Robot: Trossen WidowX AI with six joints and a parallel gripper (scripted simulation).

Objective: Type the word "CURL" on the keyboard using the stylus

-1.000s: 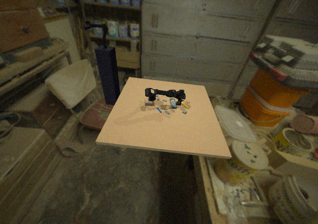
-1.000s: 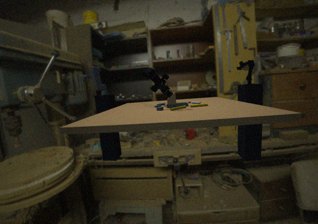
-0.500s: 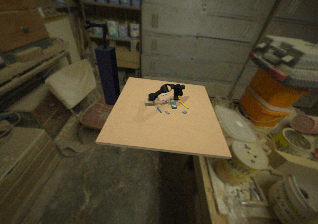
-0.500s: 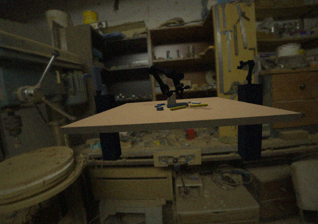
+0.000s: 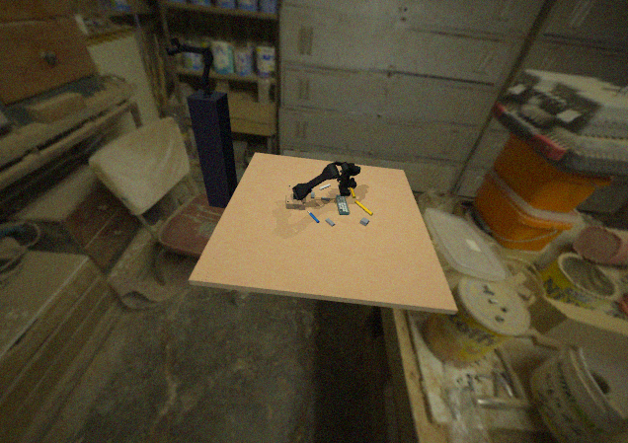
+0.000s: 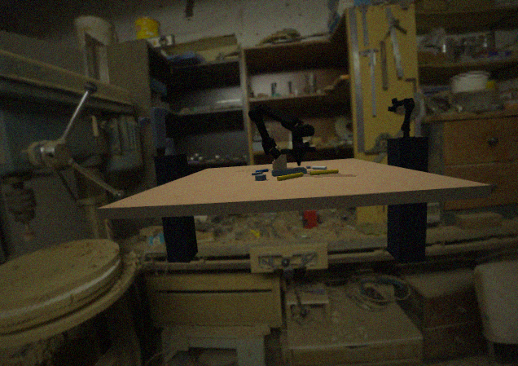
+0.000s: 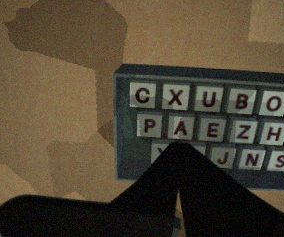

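Now: the blue stylus 20 cm to the right of my gripper tip, 19 cm behind it and 3 cm below it. Also, from my gripper tip: yellow cylinder 12 cm to the left, 8 cm ahead, 3 cm below; then grey stylus tip 21 cm behind, 18 cm to the right, 3 cm below.
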